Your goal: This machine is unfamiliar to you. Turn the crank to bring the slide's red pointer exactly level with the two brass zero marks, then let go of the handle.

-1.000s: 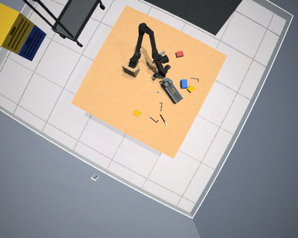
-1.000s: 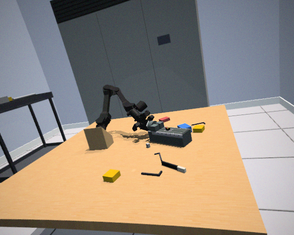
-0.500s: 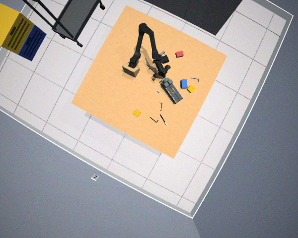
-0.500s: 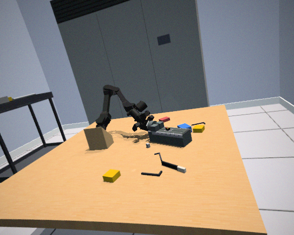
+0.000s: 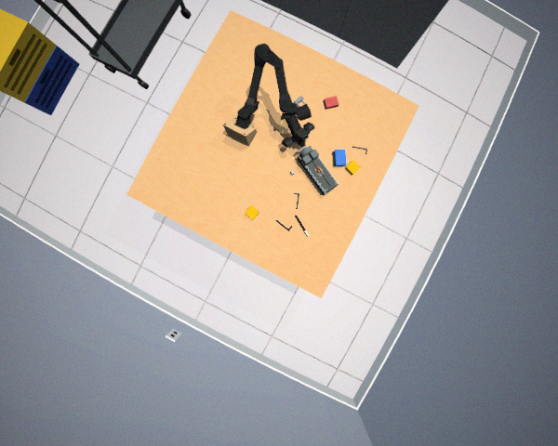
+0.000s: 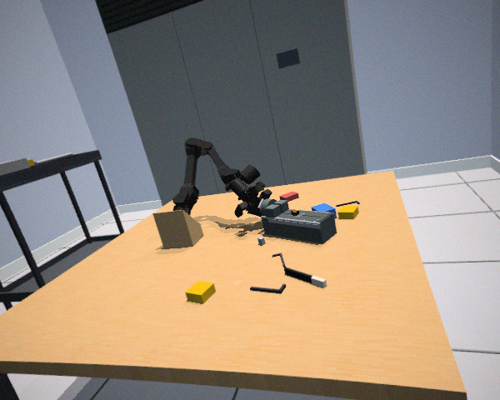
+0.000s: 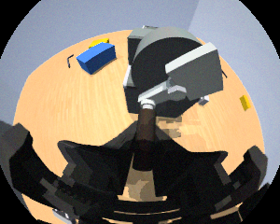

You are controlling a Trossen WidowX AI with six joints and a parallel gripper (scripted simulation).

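Right now my gripper tip is 3 cm below the dark crank handle, 2 cm past it and 1 cm to the right of it. From my gripper tip the other things lie so: small grey cube (15 cm to the right, 3 cm below); blue block (22 cm ahead, 3 cm to the left, 2 cm below); red pointer (12 cm ahead, 9 cm to the right, 4 cm above).
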